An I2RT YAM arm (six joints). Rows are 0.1 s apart.
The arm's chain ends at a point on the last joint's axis. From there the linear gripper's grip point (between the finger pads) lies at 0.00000 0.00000 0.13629 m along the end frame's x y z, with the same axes.
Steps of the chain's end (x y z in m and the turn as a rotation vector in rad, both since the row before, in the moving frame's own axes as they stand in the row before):
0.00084, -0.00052, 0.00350, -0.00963, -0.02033, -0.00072
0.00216, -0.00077, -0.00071, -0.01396, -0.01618, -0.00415
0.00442, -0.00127, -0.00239, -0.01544, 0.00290, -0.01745
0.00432, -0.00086, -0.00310, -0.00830, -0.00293, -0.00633
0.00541, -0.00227, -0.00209, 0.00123, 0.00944, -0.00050
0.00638, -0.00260, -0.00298, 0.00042, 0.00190, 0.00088
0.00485, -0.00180, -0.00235, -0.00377, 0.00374, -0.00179
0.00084, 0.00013, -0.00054, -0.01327, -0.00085, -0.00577
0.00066, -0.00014, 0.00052, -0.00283, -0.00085, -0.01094
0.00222, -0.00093, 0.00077, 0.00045, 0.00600, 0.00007
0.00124, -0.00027, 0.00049, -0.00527, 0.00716, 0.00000
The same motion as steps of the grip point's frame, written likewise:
-0.00193, 0.00079, 0.00347, -0.00963, -0.02033, -0.00072
-0.00004, 0.00114, -0.00074, -0.01396, -0.01618, -0.00415
0.00483, 0.00083, -0.00241, -0.01544, 0.00290, -0.01745
0.00392, 0.00027, -0.00311, -0.00830, -0.00293, -0.00633
0.00670, -0.00244, -0.00210, 0.00123, 0.00944, -0.00050
0.00664, -0.00266, -0.00298, 0.00042, 0.00190, 0.00088
0.00536, -0.00129, -0.00235, -0.00377, 0.00374, -0.00179
0.00073, 0.00194, -0.00055, -0.01327, -0.00085, -0.00577
0.00055, 0.00025, 0.00052, -0.00283, -0.00085, -0.01094
0.00304, -0.00099, 0.00077, 0.00045, 0.00600, 0.00007
0.00222, 0.00045, 0.00048, -0.00527, 0.00716, 0.00000

